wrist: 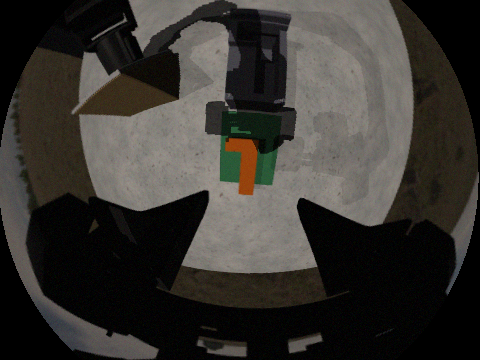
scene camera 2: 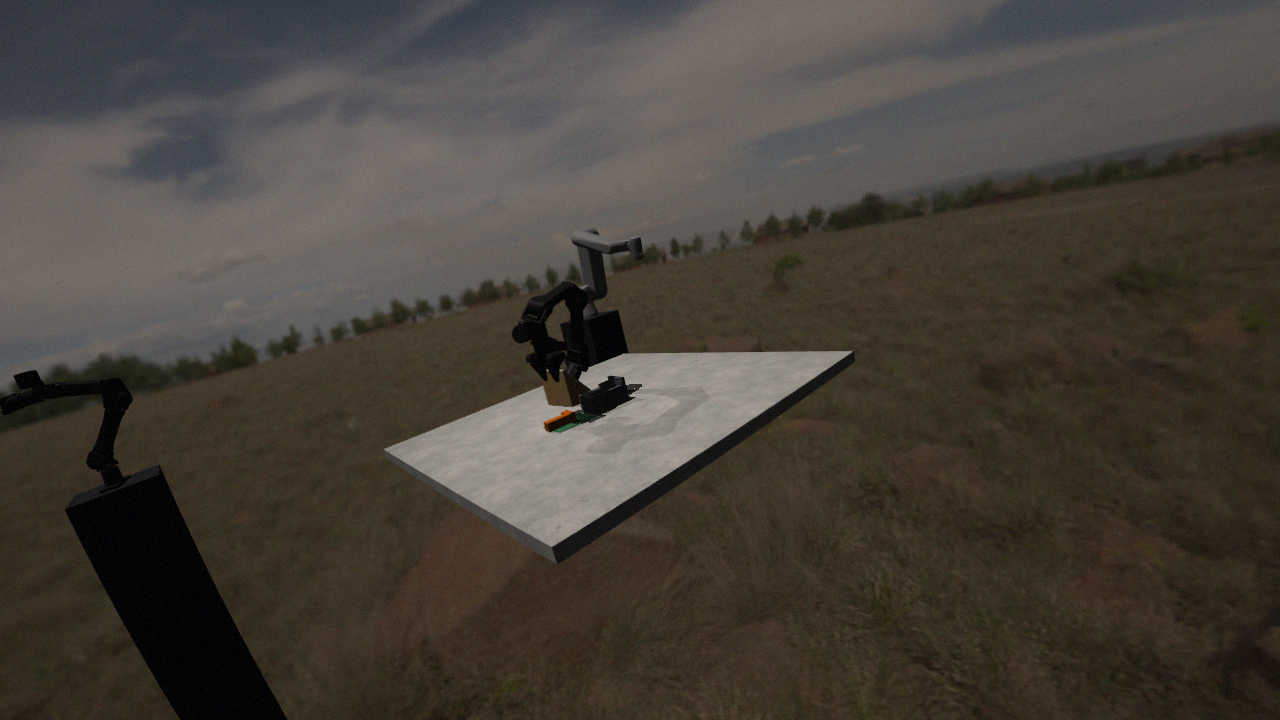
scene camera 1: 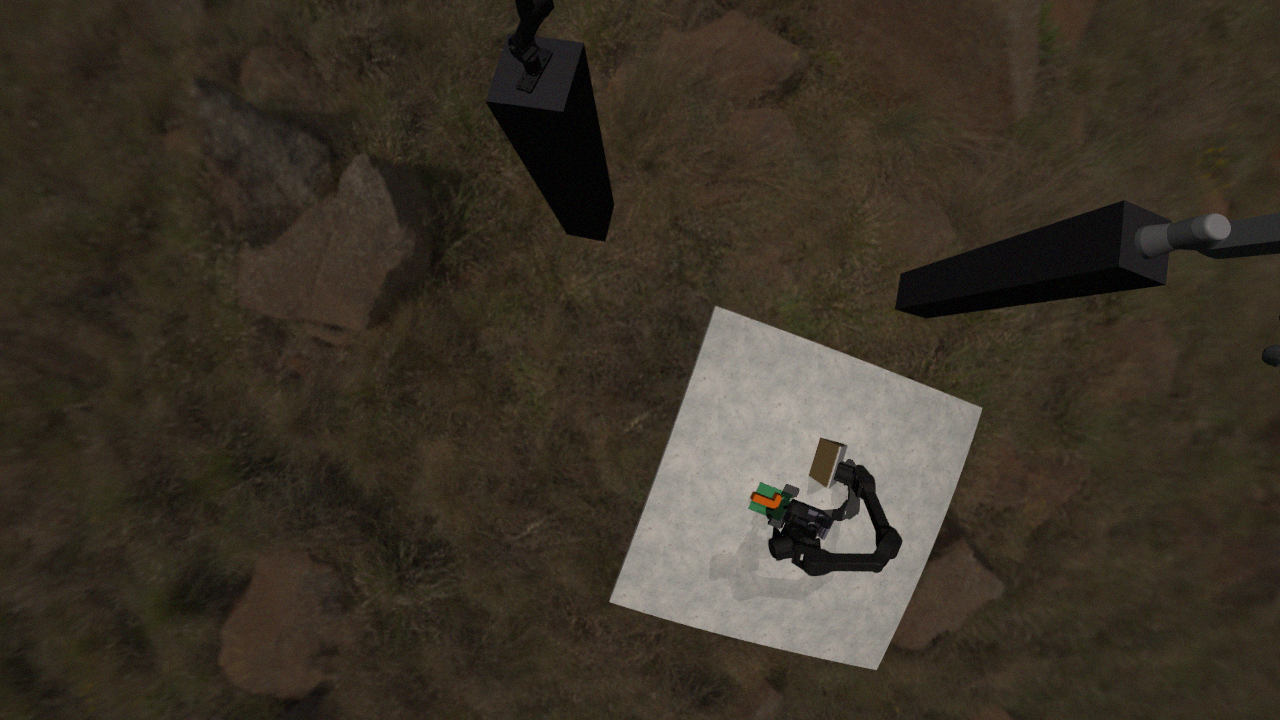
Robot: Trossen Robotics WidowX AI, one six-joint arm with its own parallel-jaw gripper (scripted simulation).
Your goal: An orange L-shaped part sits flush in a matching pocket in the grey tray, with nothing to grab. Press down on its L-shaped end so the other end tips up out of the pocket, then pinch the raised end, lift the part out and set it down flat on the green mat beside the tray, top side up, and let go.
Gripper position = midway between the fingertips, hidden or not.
Observation:
My gripper (scene camera 2: 551,381) is open, with nothing in its grasp. I also see an orange L-shaped part (wrist: 248,148).
My gripper shows as well in the wrist view (wrist: 254,199) and in scene camera 1 (scene camera 1: 779,517).

